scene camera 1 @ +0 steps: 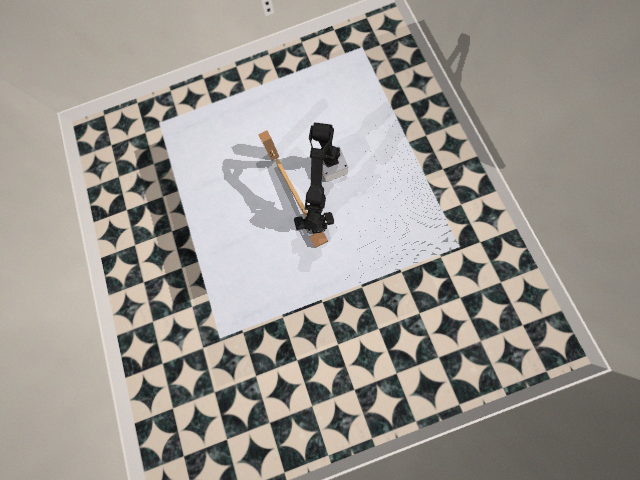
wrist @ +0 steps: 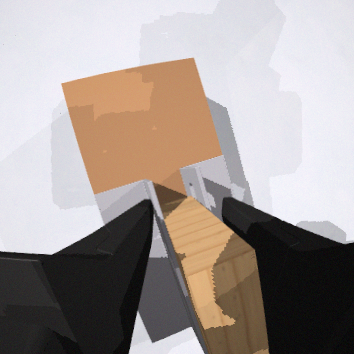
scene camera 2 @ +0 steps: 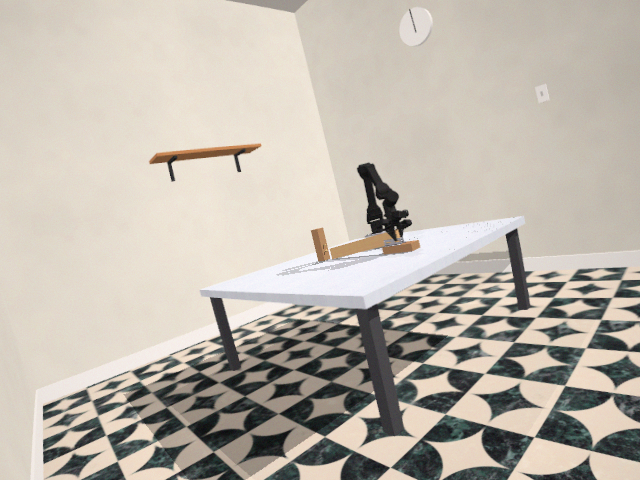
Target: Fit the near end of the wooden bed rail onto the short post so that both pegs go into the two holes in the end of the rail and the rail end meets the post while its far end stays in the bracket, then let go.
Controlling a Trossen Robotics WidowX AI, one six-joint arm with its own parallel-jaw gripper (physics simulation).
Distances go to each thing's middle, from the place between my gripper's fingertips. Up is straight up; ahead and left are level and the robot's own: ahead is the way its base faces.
Now: hand 30 mm to the left of the grey bracket wall (wrist: 164, 307) and 10 mm above it. From my hand the other things lie so: wooden bed rail (scene camera 2: 376, 241): 30 mm ahead, 220 mm to the right.
